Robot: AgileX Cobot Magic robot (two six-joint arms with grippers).
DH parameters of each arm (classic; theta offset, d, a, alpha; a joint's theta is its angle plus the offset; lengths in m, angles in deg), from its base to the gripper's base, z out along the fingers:
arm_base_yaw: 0 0.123 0 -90
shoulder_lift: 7.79 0 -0.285 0
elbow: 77.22 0 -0.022 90
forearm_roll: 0 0.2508 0 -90
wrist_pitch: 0 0 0.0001 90
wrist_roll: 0 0.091 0 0
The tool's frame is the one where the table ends.
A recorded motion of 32 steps. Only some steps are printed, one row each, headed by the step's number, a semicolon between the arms.
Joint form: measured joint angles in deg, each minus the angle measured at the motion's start. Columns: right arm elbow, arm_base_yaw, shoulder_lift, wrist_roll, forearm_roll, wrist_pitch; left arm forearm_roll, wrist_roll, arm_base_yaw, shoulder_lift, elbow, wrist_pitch.
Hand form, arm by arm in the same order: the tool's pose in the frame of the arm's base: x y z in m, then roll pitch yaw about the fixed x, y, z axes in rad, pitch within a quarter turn. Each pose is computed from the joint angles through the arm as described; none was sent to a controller.
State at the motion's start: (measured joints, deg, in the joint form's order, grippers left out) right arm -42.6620 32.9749 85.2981 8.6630 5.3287 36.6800; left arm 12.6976 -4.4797 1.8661 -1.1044 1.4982 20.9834
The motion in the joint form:
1: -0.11 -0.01 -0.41 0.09 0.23 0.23; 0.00 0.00 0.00 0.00 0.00 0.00
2: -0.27 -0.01 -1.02 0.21 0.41 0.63; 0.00 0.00 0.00 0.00 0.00 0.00
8: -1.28 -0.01 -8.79 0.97 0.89 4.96; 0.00 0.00 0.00 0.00 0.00 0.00
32: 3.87 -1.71 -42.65 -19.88 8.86 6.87; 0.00 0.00 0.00 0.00 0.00 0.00
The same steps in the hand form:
1: 0.2082 0.1414 0.1865 3.0195 0.2600 -2.8044; 0.0521 0.0089 0.1732 2.6532 1.2560 2.7465
2: 0.2076 0.1412 0.1897 3.0144 0.2654 -2.8091; 0.0521 0.0089 0.1732 2.6532 1.2560 2.7465
8: 0.1949 0.1342 0.2252 2.9784 0.3362 -2.8301; 0.0521 0.0089 0.1732 2.6532 1.2560 2.7465
32: 0.1082 0.0837 0.3101 2.9881 0.8483 -2.5742; 0.0521 0.0089 0.1732 2.6532 1.2560 2.7465

